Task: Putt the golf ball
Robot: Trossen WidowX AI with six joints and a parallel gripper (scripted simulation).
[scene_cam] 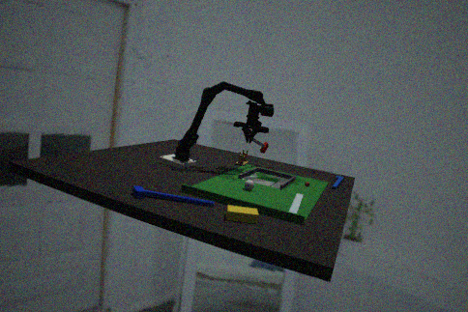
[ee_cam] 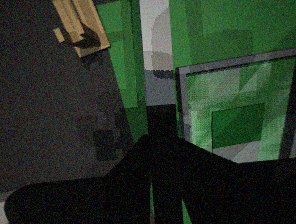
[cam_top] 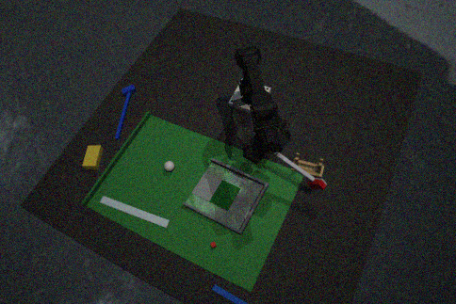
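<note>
Now: gripper tip 10 cm to the right of the red putter. The rest, counted from my gripper tip: small red marker 35 cm ahead, 2 cm to the right, 14 cm below; then wooden stand 8 cm behind, 14 cm to the left, 11 cm below; then green mat 22 cm ahead, 21 cm to the right, 15 cm below.
</note>
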